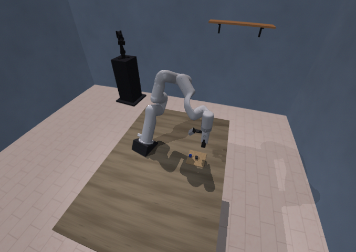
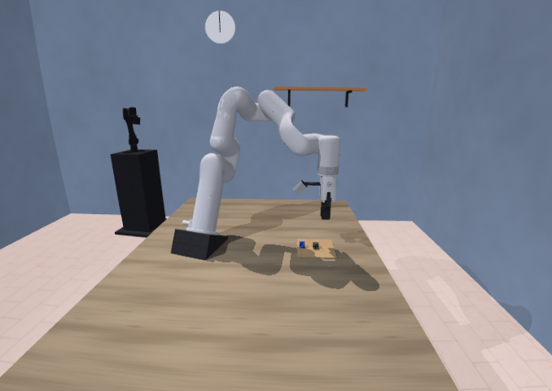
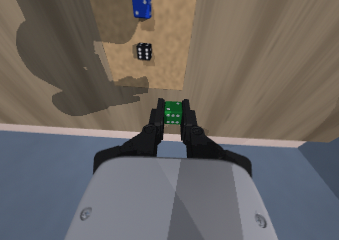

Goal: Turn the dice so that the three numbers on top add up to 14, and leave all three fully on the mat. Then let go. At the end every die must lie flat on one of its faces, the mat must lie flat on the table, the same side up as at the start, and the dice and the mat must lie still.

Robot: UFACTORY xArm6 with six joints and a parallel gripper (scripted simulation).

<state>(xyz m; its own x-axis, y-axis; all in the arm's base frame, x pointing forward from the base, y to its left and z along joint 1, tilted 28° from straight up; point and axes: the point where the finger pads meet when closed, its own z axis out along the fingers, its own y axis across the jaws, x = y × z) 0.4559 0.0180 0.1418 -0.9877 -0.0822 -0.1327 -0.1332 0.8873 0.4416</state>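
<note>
Right now the black die is 30 mm behind my hand, 50 mm to the right of it and 110 mm below it. The rest, counted from my hand: tan mat 30 mm behind, 50 mm to the right, 120 mm below; then blue die 80 mm behind, 60 mm to the right, 110 mm below; then green die 10 mm below.
</note>
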